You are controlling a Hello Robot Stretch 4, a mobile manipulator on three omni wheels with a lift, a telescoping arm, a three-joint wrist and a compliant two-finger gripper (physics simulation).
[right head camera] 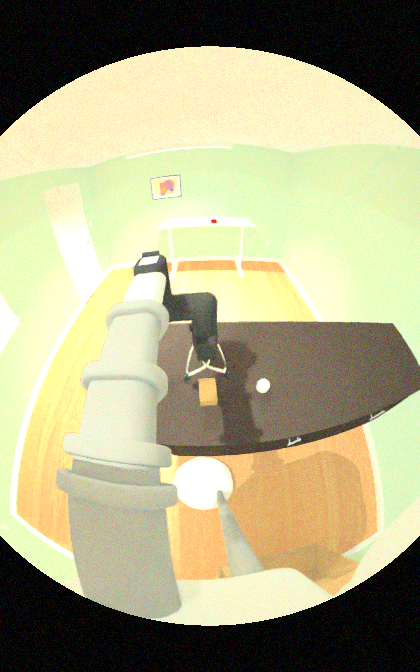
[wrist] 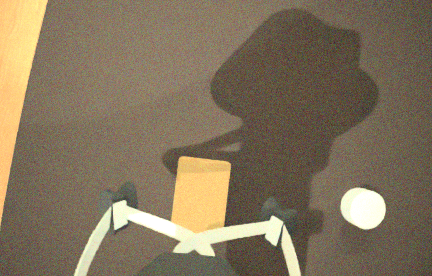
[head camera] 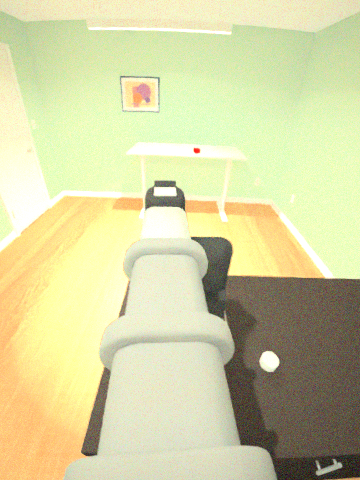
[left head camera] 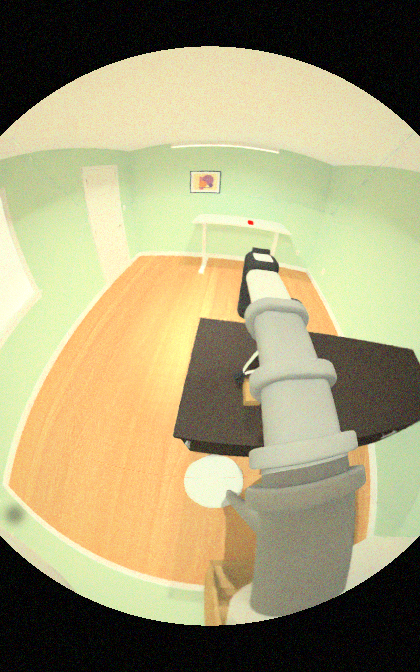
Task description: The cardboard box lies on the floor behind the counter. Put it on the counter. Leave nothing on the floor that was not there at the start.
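Places are measured from the robot's base along level axes (x ahead, y left, z up), in centimetres.
Pixels of known places: gripper, fingertip midpoint: (wrist: 199, 206).
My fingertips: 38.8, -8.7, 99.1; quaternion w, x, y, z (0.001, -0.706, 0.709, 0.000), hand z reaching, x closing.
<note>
Behind a point stands the place of what it marks, as x, y, z.
The cardboard box (left head camera: 250, 392) (right head camera: 207, 392) (wrist: 201, 195) {38.7, -8.8, 93.3}, small and orange-brown, lies on the dark counter top (head camera: 310, 320) {51.9, -52.4, 88.3} (left head camera: 210, 415) (right head camera: 300, 350) (wrist: 75, 75) {51.9, 9.9, 88.3}. The arm hides part of it in the left head camera view and all of it in the head camera view. My gripper (right head camera: 206, 376) (wrist: 199, 206) {38.8, -8.7, 99.1} is open above the counter. In the wrist view its fingertips stand wide apart on either side of the box, with gaps on both sides, and it hangs above the box without touching it. In the left head camera view the arm hides most of the gripper.
A white round object (head camera: 269, 361) {37.7, -30.1, 90.7} (right head camera: 263, 385) (wrist: 363, 208) {38.4, -29.9, 90.7} stands on the counter, right of the box. A white disc (left head camera: 213, 481) (right head camera: 203, 483) shows on the floor before the counter. A white table (head camera: 175, 150) {311.6, -15.7, 92.3} with a red object (head camera: 196, 150) {299.2, -42.2, 95.5} stands at the far wall.
</note>
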